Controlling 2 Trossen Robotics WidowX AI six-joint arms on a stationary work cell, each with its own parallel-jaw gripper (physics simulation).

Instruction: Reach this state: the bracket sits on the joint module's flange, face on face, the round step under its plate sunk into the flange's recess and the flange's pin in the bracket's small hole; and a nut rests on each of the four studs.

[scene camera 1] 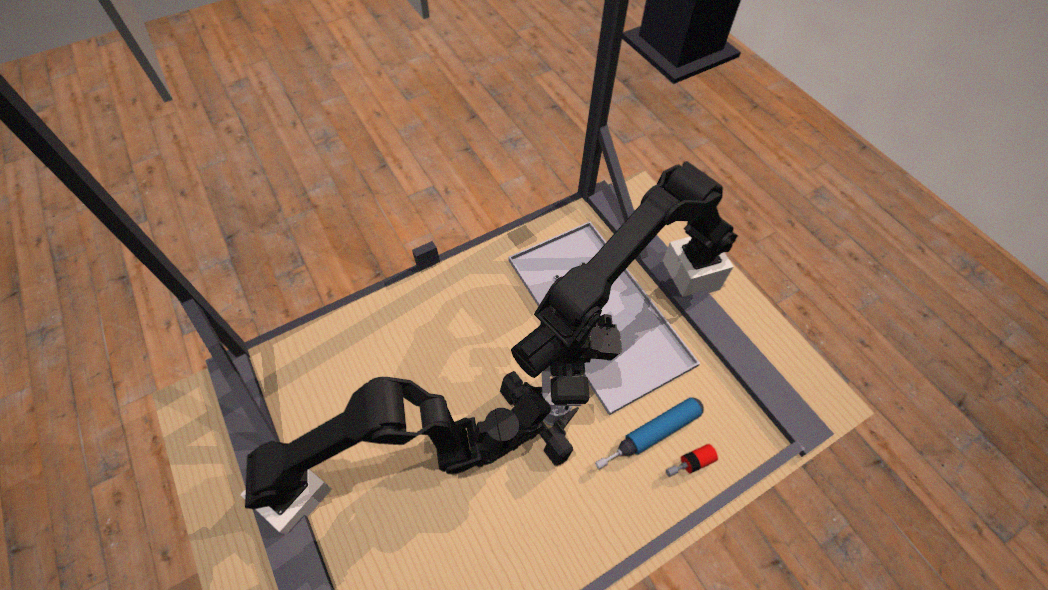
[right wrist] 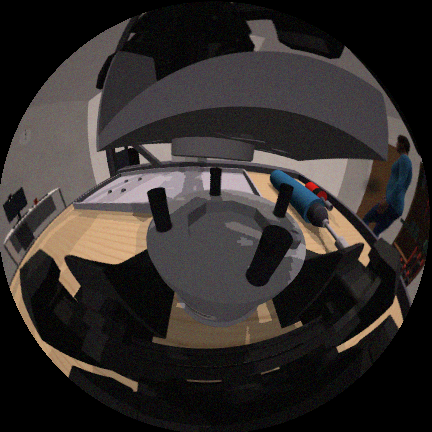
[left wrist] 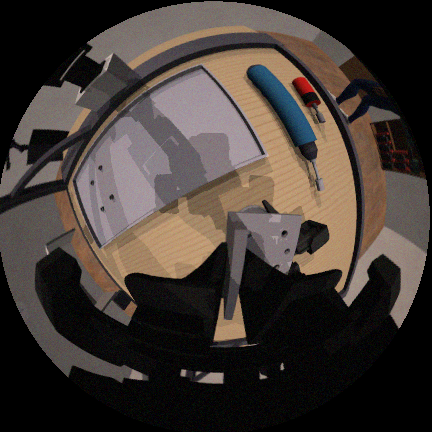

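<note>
The joint module stands upright, its flange facing up with four bare black studs around the recess; its edge shows behind the bracket in the left wrist view. My right gripper is shut on the module's body from both sides. My left gripper is shut on the upright plate of the grey bracket. The bracket's holed plate hangs above the studs, with the round step under it, apart from the flange. The flange's pin and the bracket's small hole cannot be matched. Several small nuts lie in the tray.
The shallow tray lies beyond the module, under the left arm. A blue driver and a shorter red driver lie beside it. Dark rails edge the table.
</note>
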